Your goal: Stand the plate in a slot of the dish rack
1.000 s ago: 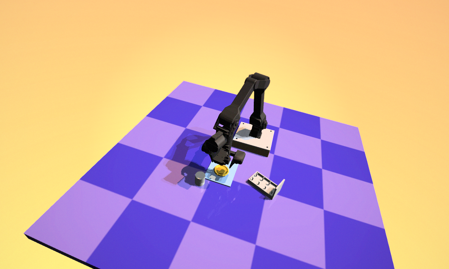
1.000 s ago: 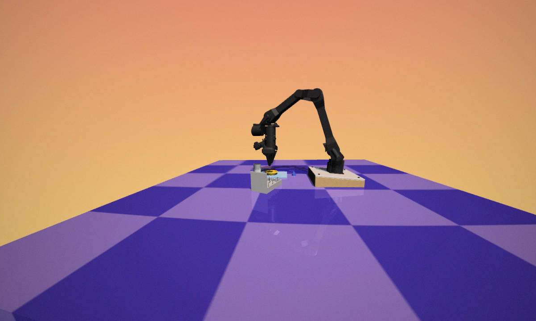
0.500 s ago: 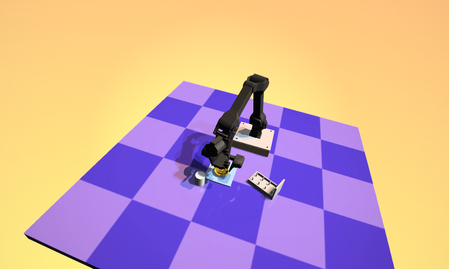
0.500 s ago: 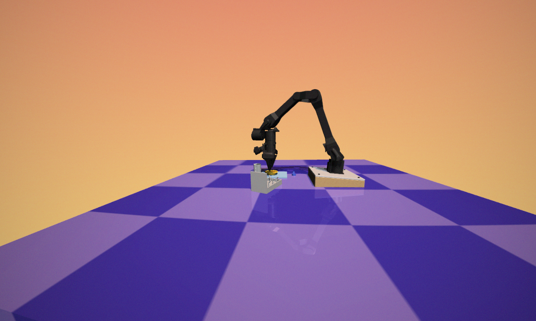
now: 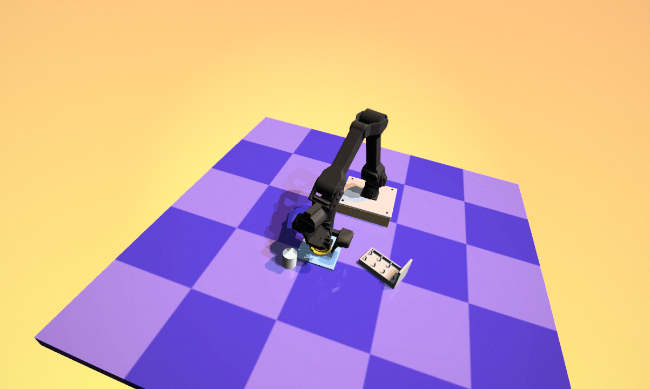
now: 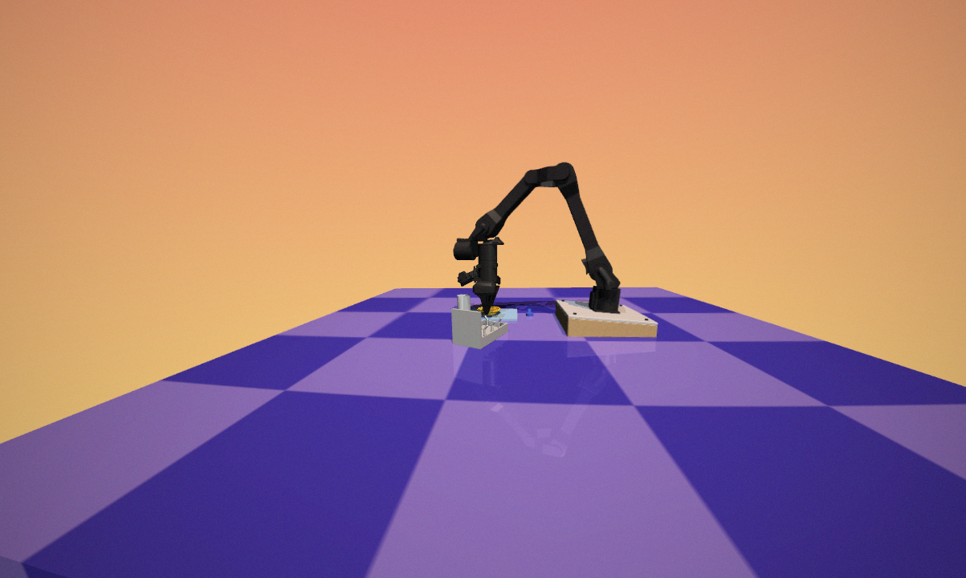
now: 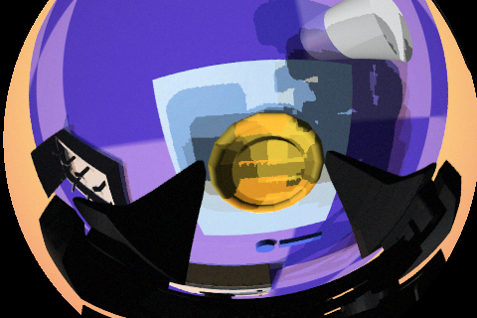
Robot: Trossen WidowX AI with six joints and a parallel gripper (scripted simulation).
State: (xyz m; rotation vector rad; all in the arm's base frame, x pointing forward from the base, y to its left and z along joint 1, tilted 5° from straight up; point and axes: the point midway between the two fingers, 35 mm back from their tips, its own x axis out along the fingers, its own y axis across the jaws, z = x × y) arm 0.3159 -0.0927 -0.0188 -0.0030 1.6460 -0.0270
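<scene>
Now: gripper tip 10 mm past the grey dish rack, 210 mm to the right of it and 10 mm below it. The rest, counted from my gripper tip: blue spoon 130 mm behind, 20 mm to the right, 10 mm below; yellow plate right at my gripper tip; white cup 90 mm ahead, 70 mm to the right, 10 mm above.
</scene>
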